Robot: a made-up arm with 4 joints.
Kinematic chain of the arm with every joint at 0, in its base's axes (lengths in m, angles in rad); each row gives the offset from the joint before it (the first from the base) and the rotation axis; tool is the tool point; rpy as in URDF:
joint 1: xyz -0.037 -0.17 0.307 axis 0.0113 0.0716 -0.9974
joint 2: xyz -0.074 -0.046 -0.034 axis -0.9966 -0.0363 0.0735
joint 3: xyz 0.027 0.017 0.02 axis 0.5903 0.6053 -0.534
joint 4: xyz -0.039 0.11 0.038 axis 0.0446 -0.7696 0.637
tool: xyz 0.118 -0.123 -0.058 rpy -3.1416 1.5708 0
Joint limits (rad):
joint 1: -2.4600..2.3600
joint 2: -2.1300..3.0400
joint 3: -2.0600..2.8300
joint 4: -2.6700..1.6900
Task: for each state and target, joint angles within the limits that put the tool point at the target. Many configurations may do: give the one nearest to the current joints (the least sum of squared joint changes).
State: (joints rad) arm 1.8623 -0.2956 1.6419 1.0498
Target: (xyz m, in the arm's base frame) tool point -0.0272 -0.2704 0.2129
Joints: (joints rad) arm 0.8425 -0.6204 1.2886 0.7267
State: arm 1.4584 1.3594 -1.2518 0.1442
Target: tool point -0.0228 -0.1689 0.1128
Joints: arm 1.5943 1.7895 -0.5837 0.7630
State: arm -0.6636 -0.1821 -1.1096 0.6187
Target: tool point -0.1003 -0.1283 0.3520
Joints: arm -0.8674 -0.2114 -1.2416 0.4676
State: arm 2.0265 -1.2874 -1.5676 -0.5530
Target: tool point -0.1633 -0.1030 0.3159
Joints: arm 1.9720 -0.2970 -2.0600 -1.1093
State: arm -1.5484 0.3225 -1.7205 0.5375
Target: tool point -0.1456 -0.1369 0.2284
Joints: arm -0.9372 0.5157 -1.4382 0.5599
